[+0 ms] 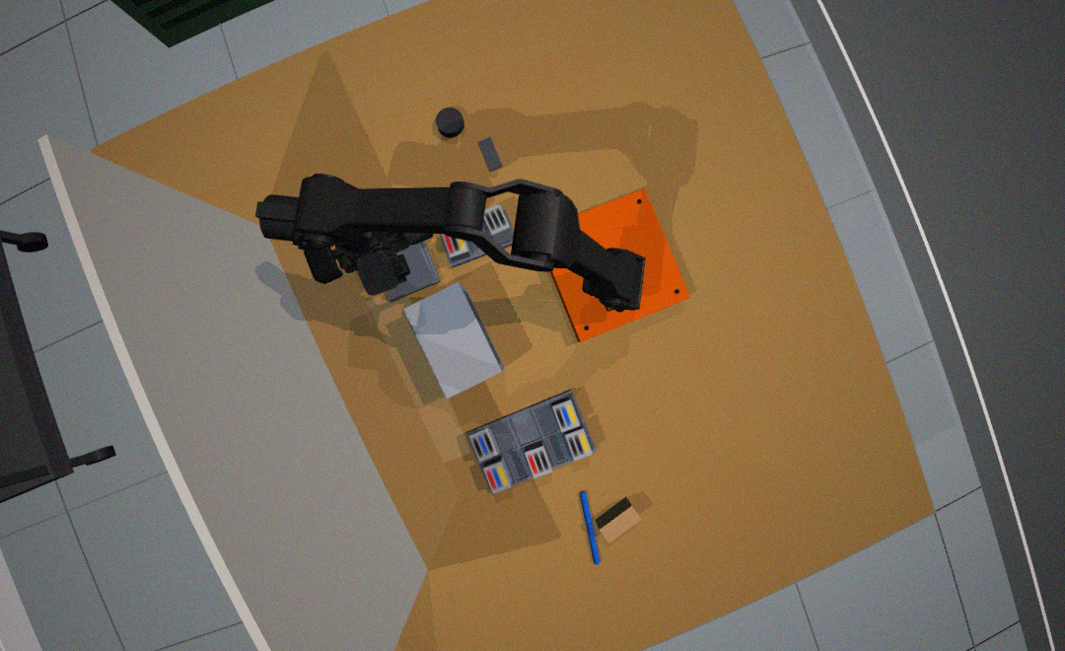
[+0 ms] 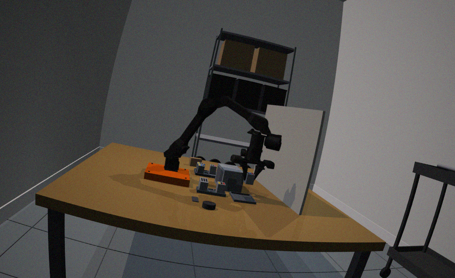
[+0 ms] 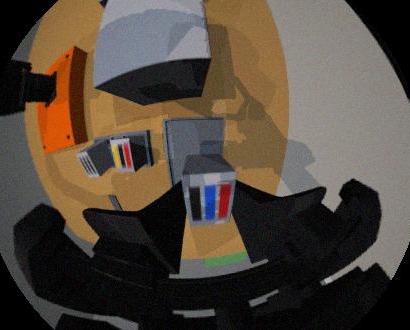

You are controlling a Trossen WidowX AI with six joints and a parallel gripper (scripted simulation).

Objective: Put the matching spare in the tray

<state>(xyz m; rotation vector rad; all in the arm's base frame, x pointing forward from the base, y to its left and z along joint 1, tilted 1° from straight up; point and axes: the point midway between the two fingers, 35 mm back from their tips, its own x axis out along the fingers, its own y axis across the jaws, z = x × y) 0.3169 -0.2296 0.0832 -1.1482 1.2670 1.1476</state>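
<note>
Right now the flat grey tray is 8 cm below my gripper tip, 1 cm to the left of it and 1 cm behind it. The rest, counted from my gripper tip: grey spare 2 cm above; then grey box 19 cm to the left, 4 cm below, 3 cm behind; then dark plate 24 cm behind, 9 cm to the right, 9 cm below.
</note>
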